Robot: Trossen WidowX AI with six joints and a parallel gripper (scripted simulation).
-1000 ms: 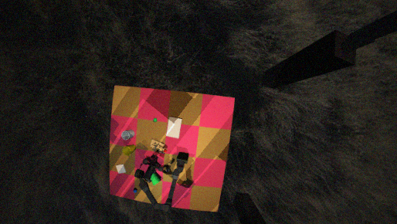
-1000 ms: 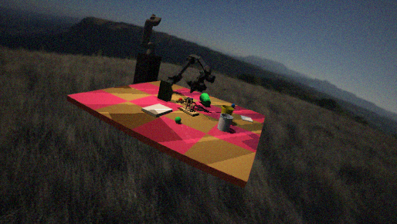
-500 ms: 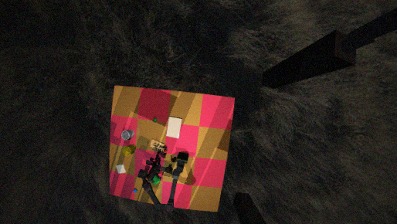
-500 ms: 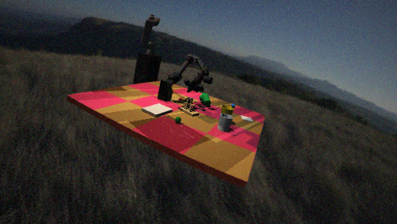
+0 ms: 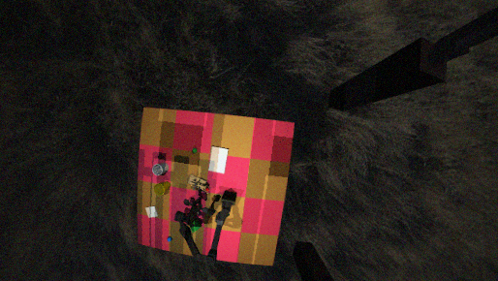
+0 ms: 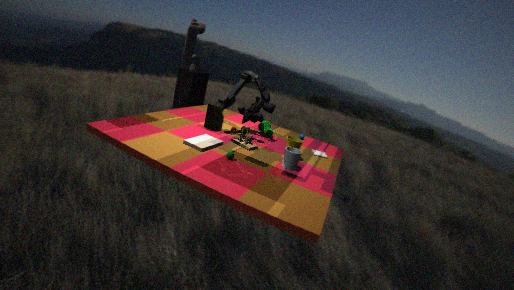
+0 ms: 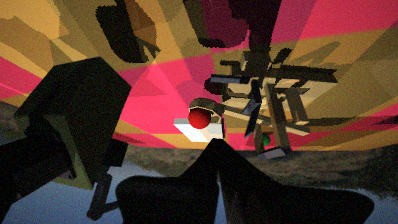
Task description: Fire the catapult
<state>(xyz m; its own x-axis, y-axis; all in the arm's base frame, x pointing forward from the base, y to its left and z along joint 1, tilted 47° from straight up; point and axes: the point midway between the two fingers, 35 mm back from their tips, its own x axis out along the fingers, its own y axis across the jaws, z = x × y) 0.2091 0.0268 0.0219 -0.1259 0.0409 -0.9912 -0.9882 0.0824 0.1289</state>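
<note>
Right now my gripper tip is 2 cm past the red ball, 4 cm to the left of it and 4 cm above it. From my gripper tip the other things lie so: yellow object 34 cm ahead, 4 cm to the left, 7 cm below; then wooden catapult 4 cm ahead, 3 cm to the right, 5 cm below; then white ball 8 cm behind, 18 cm to the left, 9 cm below.
</note>
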